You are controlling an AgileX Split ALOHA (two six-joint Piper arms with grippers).
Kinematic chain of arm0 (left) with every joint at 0, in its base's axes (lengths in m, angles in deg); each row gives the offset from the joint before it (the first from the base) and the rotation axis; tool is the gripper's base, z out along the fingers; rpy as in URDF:
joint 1: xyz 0 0 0.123 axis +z
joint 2: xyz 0 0 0 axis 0.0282 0.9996 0
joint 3: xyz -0.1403 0.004 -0.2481 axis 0.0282 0.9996 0
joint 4: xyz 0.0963 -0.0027 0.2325 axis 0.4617 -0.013 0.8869
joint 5: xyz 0 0 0 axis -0.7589 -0.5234 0.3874
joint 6: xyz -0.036 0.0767 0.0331 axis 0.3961 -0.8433 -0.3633
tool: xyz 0 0 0 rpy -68.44 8.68 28.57
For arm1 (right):
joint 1: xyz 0 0 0.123 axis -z
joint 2: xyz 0 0 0 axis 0.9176 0.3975 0
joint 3: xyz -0.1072 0.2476 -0.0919 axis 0.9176 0.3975 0
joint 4: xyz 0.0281 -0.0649 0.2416 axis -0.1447 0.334 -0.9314
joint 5: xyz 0 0 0 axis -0.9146 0.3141 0.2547
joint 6: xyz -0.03 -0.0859 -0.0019 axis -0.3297 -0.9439 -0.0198
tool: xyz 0 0 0 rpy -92.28 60.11 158.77
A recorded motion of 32 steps. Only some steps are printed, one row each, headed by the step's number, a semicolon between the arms.
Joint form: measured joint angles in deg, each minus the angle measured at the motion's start. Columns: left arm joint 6, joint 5, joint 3, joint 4, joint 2, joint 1; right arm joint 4, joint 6, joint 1, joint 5, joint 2, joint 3.
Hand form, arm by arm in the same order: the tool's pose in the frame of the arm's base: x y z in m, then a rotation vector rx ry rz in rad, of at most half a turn. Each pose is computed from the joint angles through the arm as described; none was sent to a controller.
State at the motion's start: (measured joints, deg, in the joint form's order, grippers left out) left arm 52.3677 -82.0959 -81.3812 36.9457 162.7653 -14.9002; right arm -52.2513 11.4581 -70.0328 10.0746 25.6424 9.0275
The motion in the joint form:
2: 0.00 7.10 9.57 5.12 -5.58 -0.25; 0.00 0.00 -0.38 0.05 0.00 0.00
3: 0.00 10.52 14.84 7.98 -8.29 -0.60; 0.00 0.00 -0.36 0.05 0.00 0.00
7: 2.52 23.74 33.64 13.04 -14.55 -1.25; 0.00 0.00 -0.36 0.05 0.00 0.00
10: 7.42 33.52 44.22 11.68 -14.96 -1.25; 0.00 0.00 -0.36 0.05 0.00 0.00
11: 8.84 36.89 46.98 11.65 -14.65 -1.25; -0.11 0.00 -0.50 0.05 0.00 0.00
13: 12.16 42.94 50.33 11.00 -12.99 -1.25; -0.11 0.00 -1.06 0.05 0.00 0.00
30: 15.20 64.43 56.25 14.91 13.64 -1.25; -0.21 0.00 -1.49 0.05 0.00 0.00
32: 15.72 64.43 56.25 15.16 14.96 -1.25; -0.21 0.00 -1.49 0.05 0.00 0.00
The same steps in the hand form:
2: 0.3459 -0.1009 0.3045 0.3648 1.8057 -0.0807; -0.0110 0.0107 0.2684 -0.1518 2.1108 0.1676
3: 0.3294 -0.0976 0.2964 0.4086 1.7800 -0.0445; -0.0110 0.0107 0.2684 -0.1515 2.1108 0.1674
7: 0.2756 -0.0835 0.2490 0.4534 1.7551 -0.0077; -0.0110 0.0107 0.2684 -0.1515 2.1108 0.1674
10: 0.2480 -0.0716 0.2130 0.3497 1.7875 -0.0460; -0.0110 0.0107 0.2684 -0.1515 2.1108 0.1674
11: 0.2407 -0.0686 0.2040 0.3253 1.7870 -0.0542; -0.0111 0.0108 0.2685 -0.1542 2.1106 0.1712
13: 0.2335 -0.0644 0.1912 0.2574 1.7807 -0.0787; -0.0112 0.0107 0.2685 -0.1646 2.1101 0.1770
30: 0.2257 -0.0645 0.0924 0.3405 1.9579 -0.0632; -0.0113 0.0107 0.2685 -0.1727 2.1096 0.1836
32: 0.2249 -0.0646 0.0870 0.3411 1.9812 -0.0689; -0.0113 0.0107 0.2685 -0.1727 2.1096 0.1836

